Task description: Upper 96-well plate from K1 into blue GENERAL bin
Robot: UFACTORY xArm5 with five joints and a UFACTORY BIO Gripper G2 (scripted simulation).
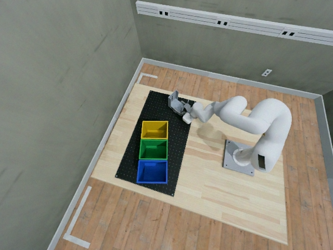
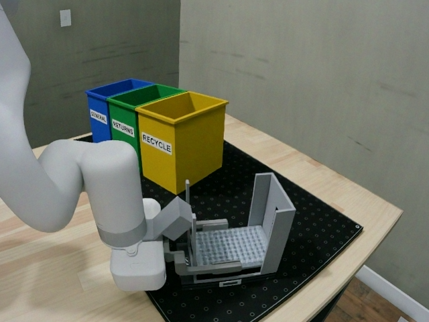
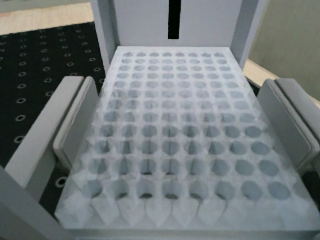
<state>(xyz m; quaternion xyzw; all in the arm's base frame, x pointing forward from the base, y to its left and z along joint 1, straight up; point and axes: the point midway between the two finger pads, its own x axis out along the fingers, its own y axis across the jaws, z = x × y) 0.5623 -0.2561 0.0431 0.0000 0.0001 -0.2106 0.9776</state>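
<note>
Right now my hand is 2 cm short of the black plate, 2 cm above it and 1 cm to the left of it. Also, from my hand: green returns bin 43 cm to the left, 6 cm ahead, 4 cm above; yellow recycle bin 30 cm to the left, 10 cm ahead, 4 cm above; clear 96-well plate 2 cm ahead, 1 cm to the right, 1 cm below.
</note>
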